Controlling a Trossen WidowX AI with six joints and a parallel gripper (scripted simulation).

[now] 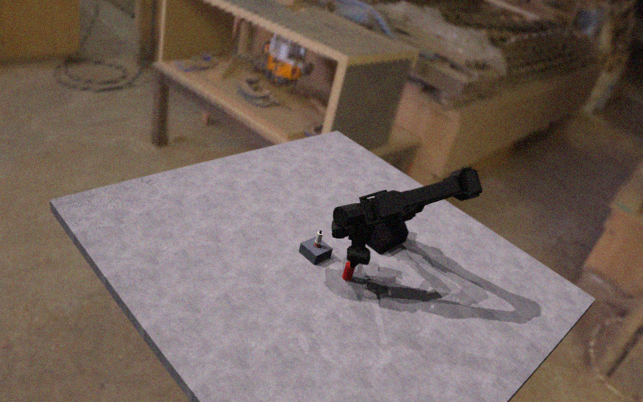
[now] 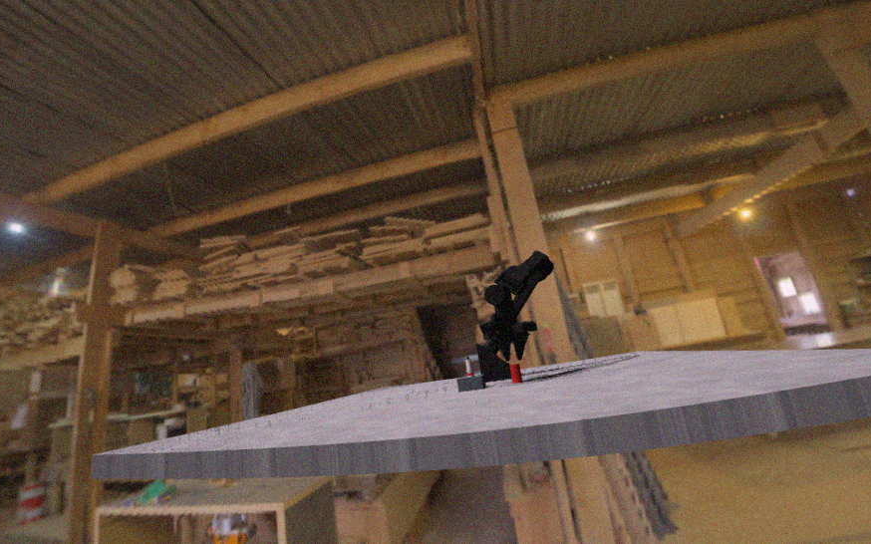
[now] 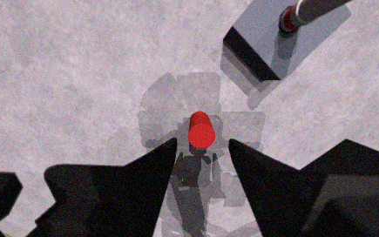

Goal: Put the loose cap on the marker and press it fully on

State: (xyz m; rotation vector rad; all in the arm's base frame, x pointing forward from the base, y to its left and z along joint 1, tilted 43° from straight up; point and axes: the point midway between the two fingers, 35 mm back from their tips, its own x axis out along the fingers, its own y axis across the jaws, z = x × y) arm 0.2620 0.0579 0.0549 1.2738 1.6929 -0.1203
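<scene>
Right now my gripper tip is 40 mm above the red cap.
</scene>
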